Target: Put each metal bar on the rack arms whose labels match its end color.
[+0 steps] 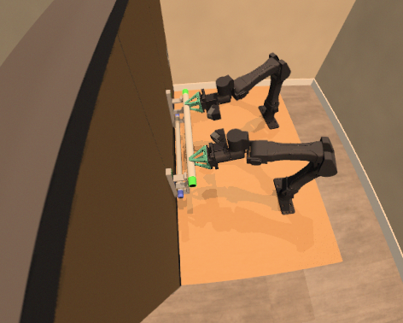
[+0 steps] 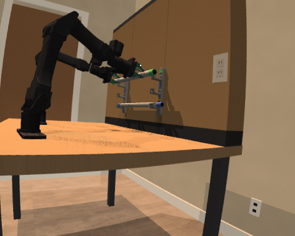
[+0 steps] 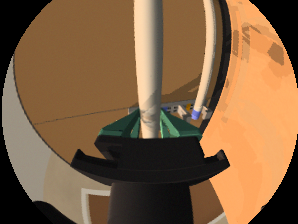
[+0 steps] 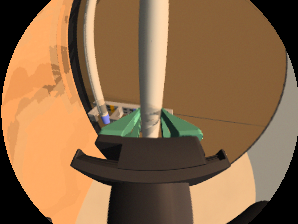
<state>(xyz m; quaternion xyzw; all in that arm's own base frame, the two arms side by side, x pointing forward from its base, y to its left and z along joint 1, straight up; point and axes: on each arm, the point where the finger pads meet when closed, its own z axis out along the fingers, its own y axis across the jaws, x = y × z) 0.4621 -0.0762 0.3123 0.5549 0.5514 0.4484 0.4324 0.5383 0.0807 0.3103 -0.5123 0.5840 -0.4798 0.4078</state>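
My right hand is 1 cm past the green-ended bar and 15 cm to the right of it. The rest, counted from my right hand: wall socket: 14 cm ahead, 40 cm to the right, 1 cm below; then brown wall panel: 14 cm ahead, 15 cm to the left, 11 cm above; then blue-ended bar: 5 cm ahead, 14 cm to the left, 16 cm below.
Now: the green-ended bar 14 cm to the right of my left hand and 2 cm ahead of it. Round my left hand: wall socket: 70 cm to the right, 17 cm ahead, 1 cm below; then brown wall panel: 17 cm ahead, 14 cm to the right, 11 cm above; then blue-ended bar: 16 cm below, 15 cm to the right, 8 cm ahead.
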